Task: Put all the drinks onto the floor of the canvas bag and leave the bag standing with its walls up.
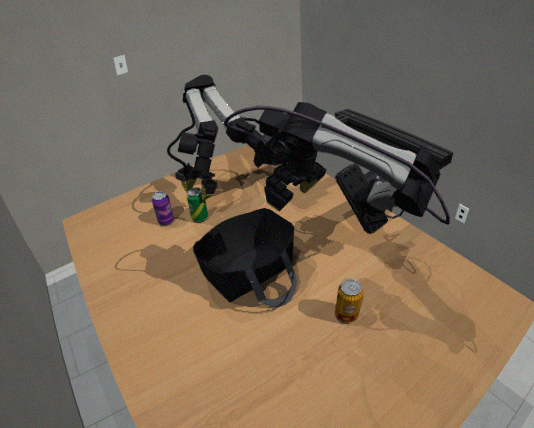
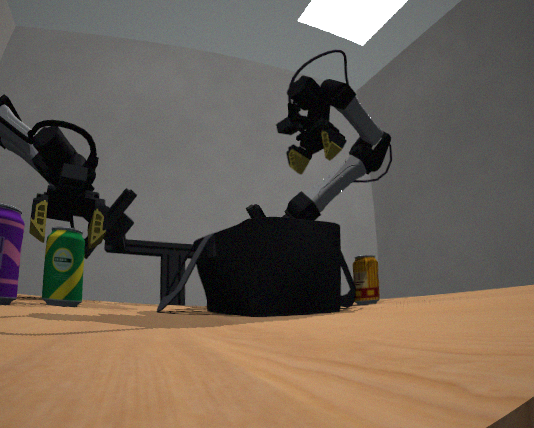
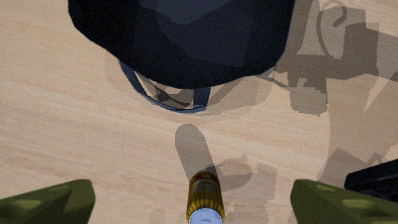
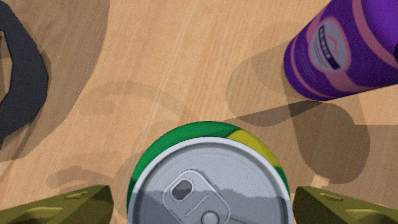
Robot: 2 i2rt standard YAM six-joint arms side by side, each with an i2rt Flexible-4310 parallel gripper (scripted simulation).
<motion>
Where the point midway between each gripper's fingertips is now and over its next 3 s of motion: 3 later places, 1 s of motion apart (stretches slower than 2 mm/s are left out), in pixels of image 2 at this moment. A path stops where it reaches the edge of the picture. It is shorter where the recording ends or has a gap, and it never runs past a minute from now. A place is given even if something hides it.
My left gripper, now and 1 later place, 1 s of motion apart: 313, 166; 322, 178
My right gripper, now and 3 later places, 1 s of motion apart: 67, 243; 64, 260; 66, 232; 68, 222
</motion>
